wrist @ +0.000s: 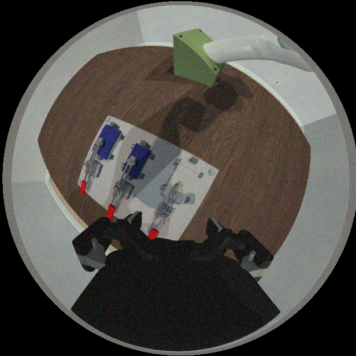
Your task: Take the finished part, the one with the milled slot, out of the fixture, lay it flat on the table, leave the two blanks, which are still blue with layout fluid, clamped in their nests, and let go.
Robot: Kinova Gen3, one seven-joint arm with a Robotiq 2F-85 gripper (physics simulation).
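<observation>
The pale fixture plate (pixel 209 171) lies on the table, left of and below the middle of the wrist view. Two blue blanks (pixel 109 141) (pixel 137 161) sit in its left and middle nests, each with a toggle clamp arm reaching over it. The right nest holds a pale, bare part (pixel 186 178) that barely stands out from the plate; its slot cannot be made out. The right clamp (pixel 167 205) stands beside it; whether it presses on the part is unclear. My gripper (pixel 174 222) is open and empty, above the near edge of the fixture, its fingers spread wide.
Red clamp handles (pixel 83 187) (pixel 110 212) (pixel 153 233) stick out along the fixture's near side. A green wedge-shaped block (pixel 192 60) with a pale arm (pixel 245 49) joined to it stands at the far edge of the brown table (pixel 260 150). Shadows fall across the table and fixture.
</observation>
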